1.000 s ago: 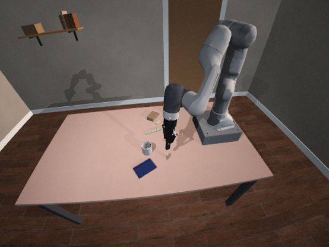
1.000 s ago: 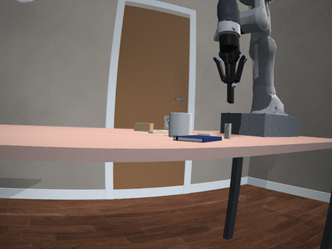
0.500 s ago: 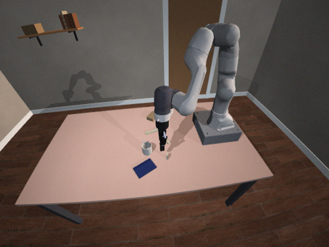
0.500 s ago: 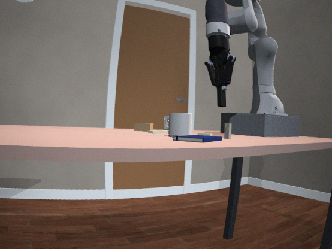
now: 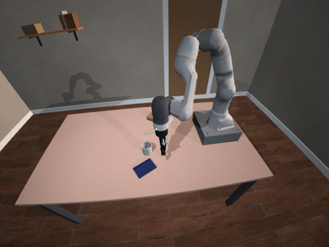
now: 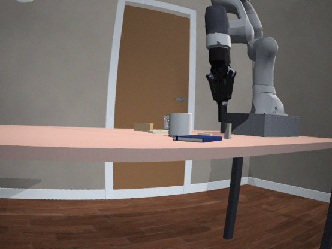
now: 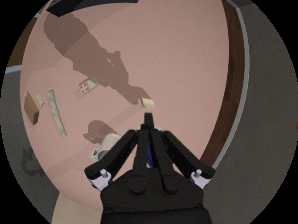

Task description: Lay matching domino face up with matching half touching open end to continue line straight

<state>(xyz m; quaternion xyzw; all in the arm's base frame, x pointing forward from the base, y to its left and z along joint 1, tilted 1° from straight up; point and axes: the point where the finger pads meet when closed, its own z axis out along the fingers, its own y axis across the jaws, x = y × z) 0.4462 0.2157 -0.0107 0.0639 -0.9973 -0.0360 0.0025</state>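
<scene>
Now: the white mug 12 cm ahead of my hand, 7 cm to the right of it and 5 cm below it. Round my hand: blue book (13 cm ahead, 7 cm to the left, 8 cm below); then wooden block (6 cm ahead, 47 cm to the right, 7 cm below).
</scene>
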